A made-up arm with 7 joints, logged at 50 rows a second.
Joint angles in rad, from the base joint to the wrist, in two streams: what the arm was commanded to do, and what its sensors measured. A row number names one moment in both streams.
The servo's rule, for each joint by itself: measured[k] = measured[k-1] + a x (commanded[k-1-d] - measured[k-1]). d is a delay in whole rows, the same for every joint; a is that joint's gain. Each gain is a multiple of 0.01, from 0.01 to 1. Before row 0 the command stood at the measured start. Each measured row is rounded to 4 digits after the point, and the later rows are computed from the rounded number. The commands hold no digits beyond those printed.
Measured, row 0:
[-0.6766 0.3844 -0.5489 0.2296 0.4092 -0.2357 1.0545]
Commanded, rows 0 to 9:
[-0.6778 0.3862 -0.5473 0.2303 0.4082 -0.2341 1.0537]
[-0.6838 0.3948 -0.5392 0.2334 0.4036 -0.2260 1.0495]
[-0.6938 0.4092 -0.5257 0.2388 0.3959 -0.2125 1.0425]
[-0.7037 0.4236 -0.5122 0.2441 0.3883 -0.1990 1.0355]
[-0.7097 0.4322 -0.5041 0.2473 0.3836 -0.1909 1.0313]
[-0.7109 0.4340 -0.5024 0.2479 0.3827 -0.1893 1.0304]
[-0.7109 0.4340 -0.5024 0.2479 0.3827 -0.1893 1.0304]
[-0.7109 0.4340 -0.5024 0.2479 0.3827 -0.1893 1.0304]
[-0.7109 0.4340 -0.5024 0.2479 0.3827 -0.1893 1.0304]
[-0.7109 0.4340 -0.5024 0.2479 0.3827 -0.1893 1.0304]
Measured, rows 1 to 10:
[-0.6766 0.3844 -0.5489 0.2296 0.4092 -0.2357 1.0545]
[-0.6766 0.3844 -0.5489 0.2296 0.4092 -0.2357 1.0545]
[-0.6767 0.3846 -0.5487 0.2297 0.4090 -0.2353 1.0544]
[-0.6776 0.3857 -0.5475 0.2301 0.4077 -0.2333 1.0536]
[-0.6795 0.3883 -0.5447 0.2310 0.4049 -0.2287 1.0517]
[-0.6824 0.3922 -0.5405 0.2323 0.4009 -0.2222 1.0489]
[-0.6857 0.3966 -0.5358 0.2338 0.3967 -0.2153 1.0459]
[-0.6887 0.4007 -0.5315 0.2352 0.3933 -0.2096 1.0433]
[-0.6914 0.4044 -0.5277 0.2365 0.3908 -0.2051 1.0411]
[-0.6937 0.4077 -0.5244 0.2376 0.3889 -0.2016 1.0393]
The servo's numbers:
d 2
a 0.12 0.11 0.13 0.10 0.24 0.22 0.17

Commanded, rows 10 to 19:
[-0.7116 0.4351 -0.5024 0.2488 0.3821 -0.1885 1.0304]
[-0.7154 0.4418 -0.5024 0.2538 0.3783 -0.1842 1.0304]
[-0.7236 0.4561 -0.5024 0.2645 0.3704 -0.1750 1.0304]
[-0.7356 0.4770 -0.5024 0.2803 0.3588 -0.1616 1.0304]
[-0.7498 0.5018 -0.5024 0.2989 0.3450 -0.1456 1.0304]
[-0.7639 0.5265 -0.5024 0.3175 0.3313 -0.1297 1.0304]
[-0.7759 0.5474 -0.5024 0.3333 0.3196 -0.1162 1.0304]
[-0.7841 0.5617 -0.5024 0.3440 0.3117 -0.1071 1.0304]
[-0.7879 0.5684 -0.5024 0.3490 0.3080 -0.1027 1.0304]
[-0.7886 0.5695 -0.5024 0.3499 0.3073 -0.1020 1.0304]
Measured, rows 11 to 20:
[-0.6958 0.4106 -0.5215 0.2386 0.3874 -0.1989 1.0378]
[-0.6976 0.4132 -0.5190 0.2395 0.3863 -0.1968 1.0365]
[-0.6993 0.4156 -0.5168 0.2404 0.3853 -0.1950 1.0355]
[-0.7012 0.4185 -0.5149 0.2417 0.3836 -0.1926 1.0346]
[-0.7039 0.4226 -0.5133 0.2440 0.3804 -0.1887 1.0339]
[-0.7077 0.4286 -0.5119 0.2476 0.3752 -0.1827 1.0333]
[-0.7128 0.4367 -0.5107 0.2527 0.3680 -0.1745 1.0328]
[-0.7189 0.4466 -0.5096 0.2592 0.3592 -0.1646 1.0324]
[-0.7257 0.4577 -0.5087 0.2666 0.3497 -0.1540 1.0321]
[-0.7327 0.4691 -0.5079 0.2743 0.3406 -0.1437 1.0318]

